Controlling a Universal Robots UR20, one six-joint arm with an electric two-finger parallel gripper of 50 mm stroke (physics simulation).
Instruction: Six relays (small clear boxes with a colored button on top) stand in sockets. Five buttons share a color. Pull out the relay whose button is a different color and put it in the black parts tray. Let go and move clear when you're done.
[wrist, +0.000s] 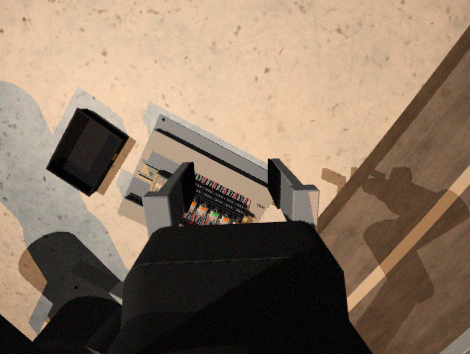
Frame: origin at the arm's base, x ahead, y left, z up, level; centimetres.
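Where they show: gripper, fingertip midpoint: (231, 175); arm's base, origin of the base link: (99, 331).
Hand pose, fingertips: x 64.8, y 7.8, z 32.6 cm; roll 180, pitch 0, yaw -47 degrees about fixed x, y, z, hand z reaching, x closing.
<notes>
Things, the pixels of their top centre, and the offset from my fingertips. "spot": a spot on its surface instead. Level surfaces: height alone.
- panel, surface spot: (190, 155) spot: dx -9.6, dy +2.9, dz -33.8 cm
- relay, middle of its top: (213, 217) dx -16.5, dy -9.2, dz -31.1 cm
- black parts tray, middle of its top: (83, 154) dx -24.9, dy +21.0, dz -34.5 cm
- pale speckled table top, its level: dz -38.0 cm
The relays stand in a row on a panel (190, 155), seen between the fingers in the wrist view. One relay (215, 214) has a green button; the visible buttons beside it, on relays (203, 209) (226, 219), are orange. The gripper body hides part of the row. The black parts tray (68, 140) stands to the left of the panel and looks empty. My gripper (231, 175) is open, with nothing between its fingers, high above the panel. Its left finger covers part of the panel.
A pale speckled table top (300, 60) lies under the panel and tray. Its brown edge runs diagonally at the right, with a brown surface (430, 165) beyond it. Shadows of the arm fall at the left and right. Dark arm parts show at the lower left.
</notes>
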